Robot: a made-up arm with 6 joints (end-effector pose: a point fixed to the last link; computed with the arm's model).
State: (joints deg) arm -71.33 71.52 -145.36 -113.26 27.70 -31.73
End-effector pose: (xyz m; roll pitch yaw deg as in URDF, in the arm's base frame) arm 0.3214 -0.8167 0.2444 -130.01 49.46 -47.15
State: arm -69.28 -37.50 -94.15 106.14 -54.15 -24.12
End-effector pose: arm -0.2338 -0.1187 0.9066 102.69 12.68 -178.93
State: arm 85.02 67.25 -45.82 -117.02 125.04 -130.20
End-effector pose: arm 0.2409 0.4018 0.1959 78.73 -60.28 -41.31
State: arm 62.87 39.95 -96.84 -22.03 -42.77 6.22
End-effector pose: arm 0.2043 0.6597 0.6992 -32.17 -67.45 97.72
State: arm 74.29 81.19 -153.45 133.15 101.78 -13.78
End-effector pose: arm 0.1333 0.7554 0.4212 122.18 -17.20 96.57
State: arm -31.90 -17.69 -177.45 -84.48 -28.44 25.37
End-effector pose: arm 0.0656 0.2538 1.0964 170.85 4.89 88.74
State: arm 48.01 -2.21 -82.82 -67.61 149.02 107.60
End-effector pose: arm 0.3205 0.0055 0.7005 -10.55 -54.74 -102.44
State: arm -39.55 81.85 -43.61 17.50 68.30 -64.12
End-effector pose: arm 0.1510 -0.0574 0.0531 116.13 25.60 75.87
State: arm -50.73 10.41 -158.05 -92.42 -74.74 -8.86
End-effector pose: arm 0.3838 -0.0840 0.8505 -151.54 41.85 62.56
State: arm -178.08 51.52 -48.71 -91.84 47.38 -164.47
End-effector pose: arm -0.3754 -0.0267 0.0937 2.29 -17.65 76.97
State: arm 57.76 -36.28 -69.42 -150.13 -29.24 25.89
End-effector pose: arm 0.0501 0.1841 0.6296 -105.74 32.14 134.74
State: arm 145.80 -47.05 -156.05 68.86 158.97 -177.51
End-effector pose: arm 0.1110 -0.2936 0.8351 23.95 55.31 55.90
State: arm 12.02 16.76 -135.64 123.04 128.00 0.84
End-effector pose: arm 0.2990 0.1859 1.0073 64.68 -35.34 92.32
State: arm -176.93 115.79 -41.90 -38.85 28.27 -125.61
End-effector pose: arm 0.1072 -0.0579 -0.0808 36.15 -60.51 -18.87
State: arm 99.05 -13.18 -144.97 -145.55 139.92 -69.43
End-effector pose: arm 0.1650 -0.0953 1.0010 -67.82 6.37 4.87
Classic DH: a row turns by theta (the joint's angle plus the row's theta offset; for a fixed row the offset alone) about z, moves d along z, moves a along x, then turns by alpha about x. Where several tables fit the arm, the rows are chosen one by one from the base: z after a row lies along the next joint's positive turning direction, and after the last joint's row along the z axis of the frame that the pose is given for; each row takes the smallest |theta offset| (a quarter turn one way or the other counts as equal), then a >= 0, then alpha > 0; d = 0 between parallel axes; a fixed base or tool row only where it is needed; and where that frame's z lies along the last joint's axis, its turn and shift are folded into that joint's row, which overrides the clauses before.
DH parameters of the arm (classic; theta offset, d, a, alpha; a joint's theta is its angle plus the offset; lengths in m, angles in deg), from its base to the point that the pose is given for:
base (fixed): -56.17 0 0.0332 0
joint 1: 56.17 0.3746 0.0007 -90
joint 2: -76.15 0 0.4236 0
joint 3: 76.15 -0.0013 0.0249 -90
joint 4: 0 0.2189 0.0282 90
joint 5: 0 0.0232 0.152 -90
joint 6: 74.18 0.2002 -0.0282 150.26
tool (fixed): 72.9 0.0104 0 0

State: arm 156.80 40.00 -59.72 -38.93 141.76 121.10
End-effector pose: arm -0.1589 0.1978 0.4019 -121.45 -55.40 95.32
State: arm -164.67 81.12 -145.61 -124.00 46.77 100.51
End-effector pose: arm -0.8091 -0.2519 0.1312 -61.50 -54.64 -157.90
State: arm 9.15 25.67 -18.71 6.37 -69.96 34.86
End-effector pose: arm 0.5547 0.0762 0.5384 27.07 -23.96 -33.65
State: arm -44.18 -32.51 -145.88 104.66 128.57 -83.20
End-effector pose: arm -0.0161 0.2631 0.9748 -60.42 8.24 122.01
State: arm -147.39 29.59 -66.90 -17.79 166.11 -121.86
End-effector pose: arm -0.2058 -0.1242 0.5624 112.39 -27.96 -36.93
